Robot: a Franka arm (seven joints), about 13 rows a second.
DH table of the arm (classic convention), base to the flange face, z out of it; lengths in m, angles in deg. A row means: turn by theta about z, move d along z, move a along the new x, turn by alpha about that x. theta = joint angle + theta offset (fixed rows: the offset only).
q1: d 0.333; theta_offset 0; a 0; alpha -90
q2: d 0; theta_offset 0; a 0; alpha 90
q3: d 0.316; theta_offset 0; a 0.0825; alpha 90
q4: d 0; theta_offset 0; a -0.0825; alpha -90
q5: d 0.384; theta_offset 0; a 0; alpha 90
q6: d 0; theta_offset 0; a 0.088; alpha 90
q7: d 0.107; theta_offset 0; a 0; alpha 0
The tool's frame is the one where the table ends.
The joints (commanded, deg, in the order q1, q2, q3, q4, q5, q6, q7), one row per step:
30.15 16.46 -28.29 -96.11 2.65 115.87 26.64
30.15 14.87 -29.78 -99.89 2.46 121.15 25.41
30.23 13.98 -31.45 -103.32 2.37 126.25 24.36
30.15 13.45 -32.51 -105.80 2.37 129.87 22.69
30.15 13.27 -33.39 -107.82 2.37 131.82 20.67
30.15 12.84 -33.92 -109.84 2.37 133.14 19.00
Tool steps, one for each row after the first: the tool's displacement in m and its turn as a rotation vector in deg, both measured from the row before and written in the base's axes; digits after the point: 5 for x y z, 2 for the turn. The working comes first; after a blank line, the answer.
Tool pose at each row, in the base's axes (x y z in m, rotation vector in deg; the steps are taken from these numbers as rounded here):
0.64332 0.05188 0.45945 171.95 -37.32 9.85
0.63924 0.03108 0.45477 172.25 -37.86 14.34
0.63558 0.01069 0.44596 171.98 -38.67 18.27
0.63207 -0.00378 0.43824 171.90 -37.88 20.77
0.62750 -0.01478 0.42777 171.82 -36.15 20.94
0.62134 -0.02227 0.41804 171.99 -34.59 20.39

-0.00408 -0.02080 -0.00468 0.09 -2.98 -0.17
-0.00366 -0.02039 -0.00881 -0.24 -2.56 -0.46
-0.00351 -0.01447 -0.00772 -0.38 -1.57 0.53
-0.00457 -0.01100 -0.01047 -0.56 0.00 1.03
-0.00616 -0.00749 -0.00973 -0.25 0.43 0.97

